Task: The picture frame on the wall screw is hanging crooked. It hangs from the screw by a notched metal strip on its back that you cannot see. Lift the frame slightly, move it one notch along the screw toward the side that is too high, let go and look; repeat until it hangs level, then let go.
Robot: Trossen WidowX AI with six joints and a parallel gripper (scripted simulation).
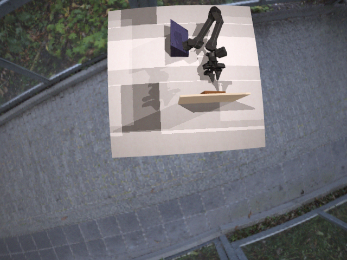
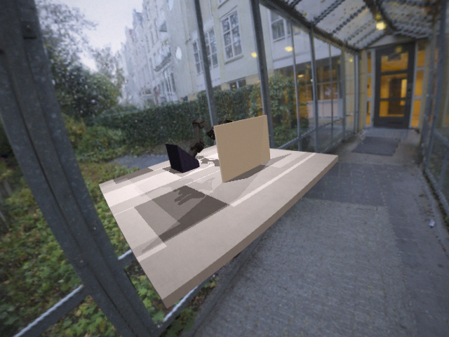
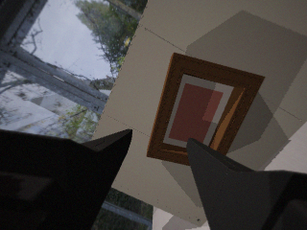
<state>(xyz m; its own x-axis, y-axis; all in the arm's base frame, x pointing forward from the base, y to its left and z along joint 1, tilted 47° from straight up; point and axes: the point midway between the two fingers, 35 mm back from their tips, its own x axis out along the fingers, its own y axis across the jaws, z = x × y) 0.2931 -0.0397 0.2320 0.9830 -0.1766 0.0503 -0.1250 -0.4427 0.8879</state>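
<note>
My gripper tip is 90 mm short of the picture frame, 50 mm above it and 30 mm to the left of it. From my gripper tip the other things lie so: beige wall panel: 100 mm ahead, 70 mm below, 30 mm to the right.
</note>
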